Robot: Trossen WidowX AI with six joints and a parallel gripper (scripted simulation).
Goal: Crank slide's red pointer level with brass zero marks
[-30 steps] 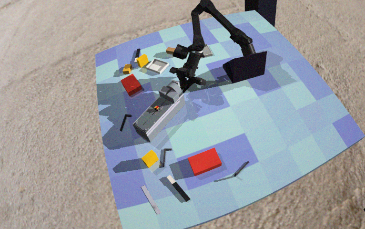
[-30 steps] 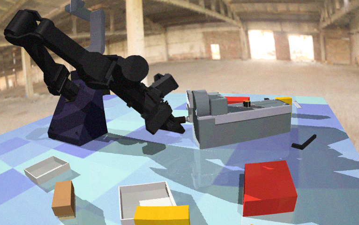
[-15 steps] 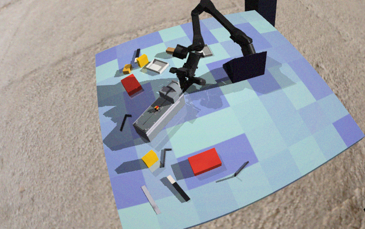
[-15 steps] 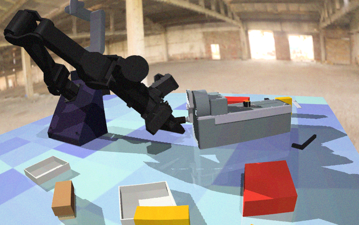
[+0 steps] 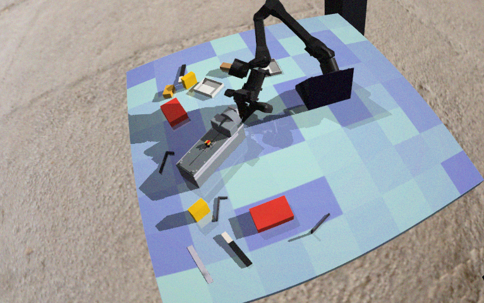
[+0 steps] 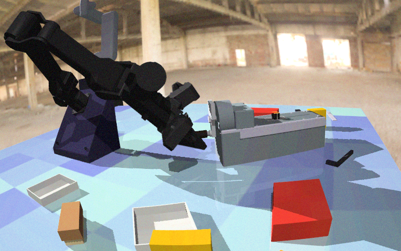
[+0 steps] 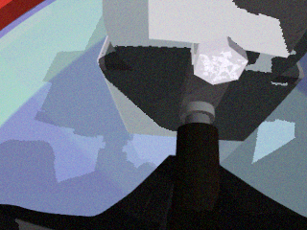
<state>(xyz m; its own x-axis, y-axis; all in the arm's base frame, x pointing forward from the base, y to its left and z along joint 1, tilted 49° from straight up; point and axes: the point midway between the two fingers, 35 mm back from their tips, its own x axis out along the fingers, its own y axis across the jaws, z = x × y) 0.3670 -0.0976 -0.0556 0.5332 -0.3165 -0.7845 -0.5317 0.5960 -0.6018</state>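
The dark crank handle lies 30 mm above my gripper tip, 20 mm behind it and 10 mm to the right of it. Round my gripper tip: red pointer (140 mm ahead, 80 mm to the left, 50 mm above); then tan block (350 mm to the right, 80 mm behind, 20 mm below).
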